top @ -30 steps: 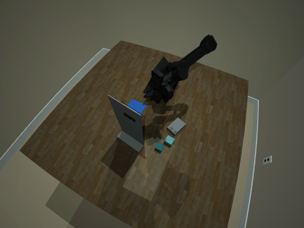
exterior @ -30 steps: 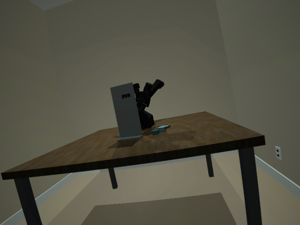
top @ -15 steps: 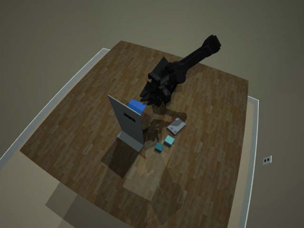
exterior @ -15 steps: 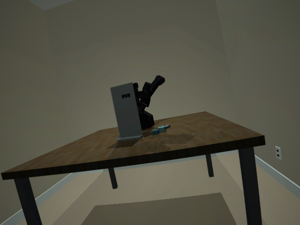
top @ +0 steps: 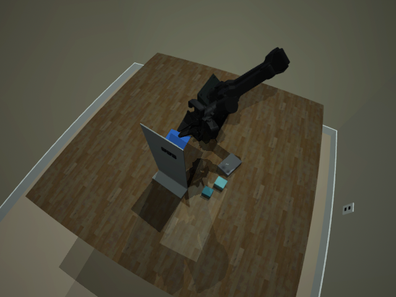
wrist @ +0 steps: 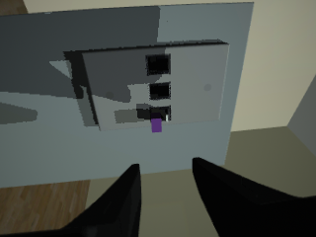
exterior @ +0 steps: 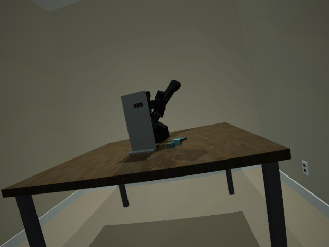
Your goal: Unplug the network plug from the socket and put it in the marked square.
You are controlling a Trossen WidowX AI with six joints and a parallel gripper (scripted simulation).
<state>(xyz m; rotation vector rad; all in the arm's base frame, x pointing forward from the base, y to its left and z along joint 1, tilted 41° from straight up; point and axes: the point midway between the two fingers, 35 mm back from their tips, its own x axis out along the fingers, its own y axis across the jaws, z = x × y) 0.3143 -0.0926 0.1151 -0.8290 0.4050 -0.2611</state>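
My gripper tip is 60 mm short of the network plug and 10 mm to the left of it. Round my gripper tip: upright panel: 80 mm ahead, 10 mm to the right, 120 mm below; then blue marked square: 130 mm behind, 100 mm to the right, 290 mm below; then flat grey tile: 110 mm behind, 210 mm to the left, 280 mm below.
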